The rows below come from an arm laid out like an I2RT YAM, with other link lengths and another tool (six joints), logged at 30 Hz.
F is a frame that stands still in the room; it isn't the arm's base.
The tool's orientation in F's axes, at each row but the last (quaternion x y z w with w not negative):
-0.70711 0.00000 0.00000 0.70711
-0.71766 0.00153 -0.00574 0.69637
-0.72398 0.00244 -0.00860 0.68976
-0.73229 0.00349 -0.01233 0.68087
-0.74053 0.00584 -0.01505 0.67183
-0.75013 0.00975 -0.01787 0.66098
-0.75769 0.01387 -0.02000 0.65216
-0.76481 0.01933 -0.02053 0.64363
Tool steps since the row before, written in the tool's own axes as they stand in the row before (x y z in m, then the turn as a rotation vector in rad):
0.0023 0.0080 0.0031 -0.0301 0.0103 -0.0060
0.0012 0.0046 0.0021 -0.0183 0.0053 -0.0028
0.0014 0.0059 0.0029 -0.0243 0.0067 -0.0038
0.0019 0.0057 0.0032 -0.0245 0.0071 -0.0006
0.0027 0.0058 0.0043 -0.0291 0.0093 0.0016
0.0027 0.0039 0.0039 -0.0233 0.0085 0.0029
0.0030 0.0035 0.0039 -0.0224 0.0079 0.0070
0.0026 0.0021 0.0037 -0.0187 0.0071 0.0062
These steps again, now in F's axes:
0.0023 0.0031 -0.0080 -0.0301 -0.0060 -0.0103
0.0012 0.0019 -0.0047 -0.0183 -0.0028 -0.0053
0.0015 0.0026 -0.0060 -0.0243 -0.0037 -0.0067
0.0020 0.0027 -0.0059 -0.0244 -0.0006 -0.0074
0.0029 0.0036 -0.0061 -0.0289 0.0015 -0.0098
0.0029 0.0033 -0.0043 -0.0231 0.0027 -0.0091
0.0032 0.0032 -0.0040 -0.0220 0.0068 -0.0091
0.0028 0.0031 -0.0027 -0.0183 0.0059 -0.0082

